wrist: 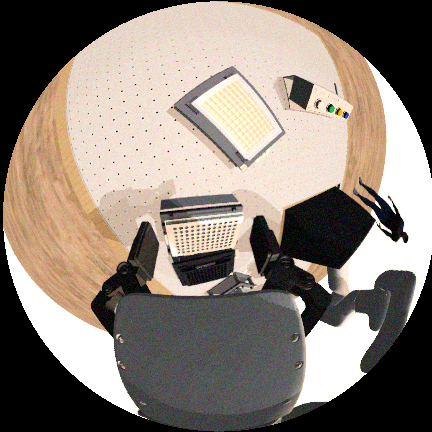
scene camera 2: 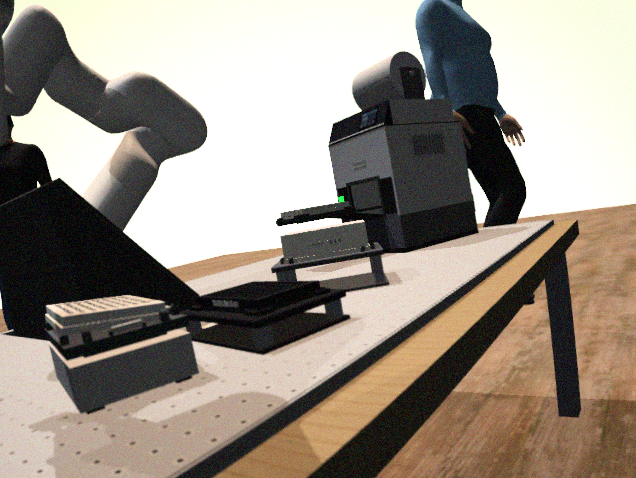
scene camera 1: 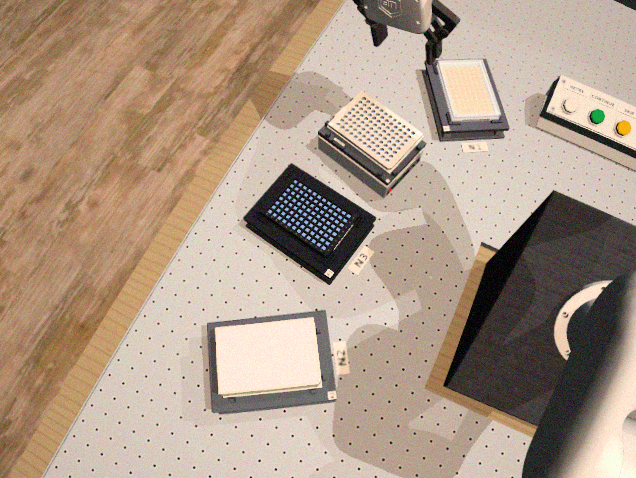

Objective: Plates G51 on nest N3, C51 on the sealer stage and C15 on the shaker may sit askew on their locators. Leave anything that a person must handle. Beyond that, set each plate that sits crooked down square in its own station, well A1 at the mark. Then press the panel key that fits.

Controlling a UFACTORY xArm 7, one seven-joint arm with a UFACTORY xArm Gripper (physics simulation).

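The scene includes a dark instrument box (scene camera 2: 374, 171) and a button box (scene camera 1: 581, 115), and the button box shows in the wrist view (wrist: 302, 94) as well. The gripper (scene camera 1: 406, 49) is open and holds nothing; it also shows in the wrist view (wrist: 201, 230).
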